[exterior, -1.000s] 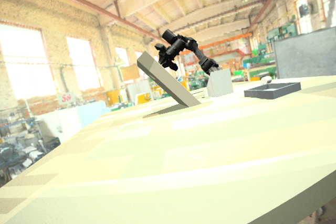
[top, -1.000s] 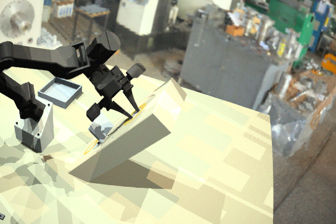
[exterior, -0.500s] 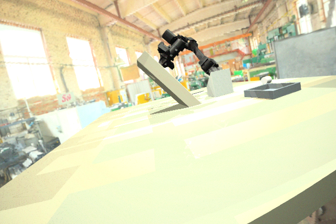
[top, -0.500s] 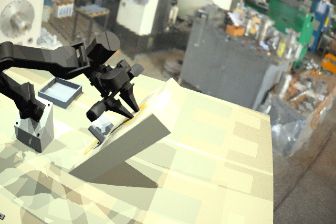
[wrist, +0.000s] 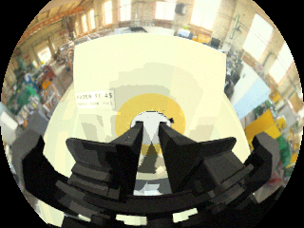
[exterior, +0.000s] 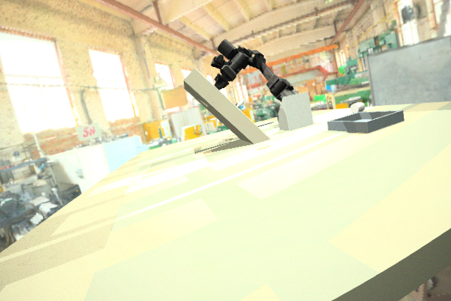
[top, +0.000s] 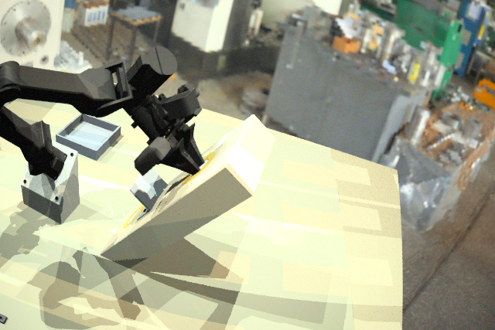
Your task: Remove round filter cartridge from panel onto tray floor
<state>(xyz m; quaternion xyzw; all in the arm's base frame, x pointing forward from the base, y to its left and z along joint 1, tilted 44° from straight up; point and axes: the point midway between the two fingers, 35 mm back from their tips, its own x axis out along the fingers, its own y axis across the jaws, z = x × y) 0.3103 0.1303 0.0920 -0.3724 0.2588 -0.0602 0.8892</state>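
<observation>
My gripper tip is now 10 mm short of the round filter cartridge and 10 mm above it. From my gripper tip the other things lie so: grey tray 440 mm behind, 240 mm to the left, 220 mm below; then service panel 40 mm behind, 80 mm below.
</observation>
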